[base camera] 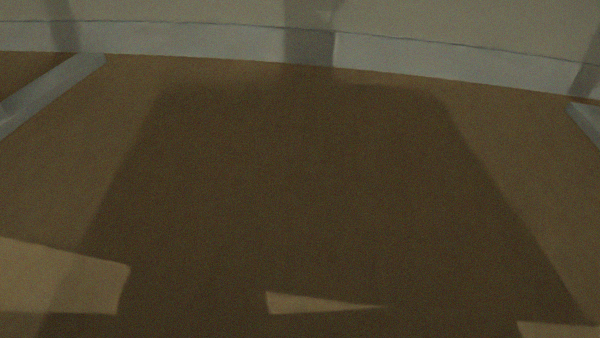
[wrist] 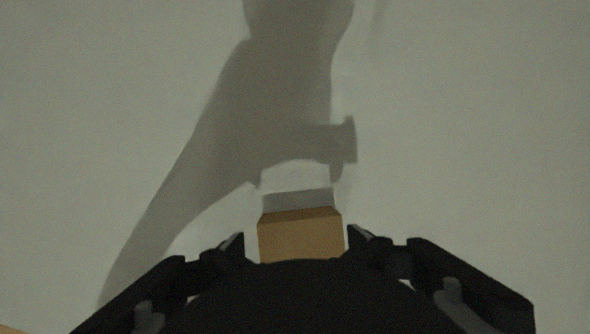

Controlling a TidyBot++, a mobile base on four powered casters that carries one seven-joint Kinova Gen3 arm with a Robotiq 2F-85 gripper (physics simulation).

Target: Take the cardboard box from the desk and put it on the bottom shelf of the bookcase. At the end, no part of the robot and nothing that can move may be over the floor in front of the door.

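Frame: origin at the arm's base, x ahead, y left, z up, level; millimetres.
Where they show: gripper, fingertip midpoint: (wrist: 296, 240).
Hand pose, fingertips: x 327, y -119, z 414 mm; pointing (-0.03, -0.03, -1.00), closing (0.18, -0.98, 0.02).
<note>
After its pixels a point has its place.
The cardboard box (wrist: 301, 239) @(x 313, y -128, z 373 mm) is an orange-brown block on the pale desk top (wrist: 475, 150) @(x 439, y -361, z 323 mm) in the wrist view, at the lower middle. My gripper (wrist: 296, 240) @(x 327, y -119, z 414 mm) is open. Its two black fingertips stand left and right of the box in the picture, with a gap on each side. The box's sides run nearly in line with the fingers. The near part of the box is hidden behind the gripper's dark body, and how far the fingertips are above the desk is hard to tell. The bookcase and the door do not show in either view.
In the base camera view, a wall with a pale skirting board (base camera: 190, 42) @(x 952, y 213, z -357 mm) runs across the top. A grey bar (base camera: 55, 90) @(x 745, y 481, z -380 mm) lies at the left and another grey bar (base camera: 587, 120) at the right edge. A broad shadow covers the brown floor (base camera: 300, 190) @(x 443, y -44, z -397 mm). The arm's shadow falls across the desk top.
</note>
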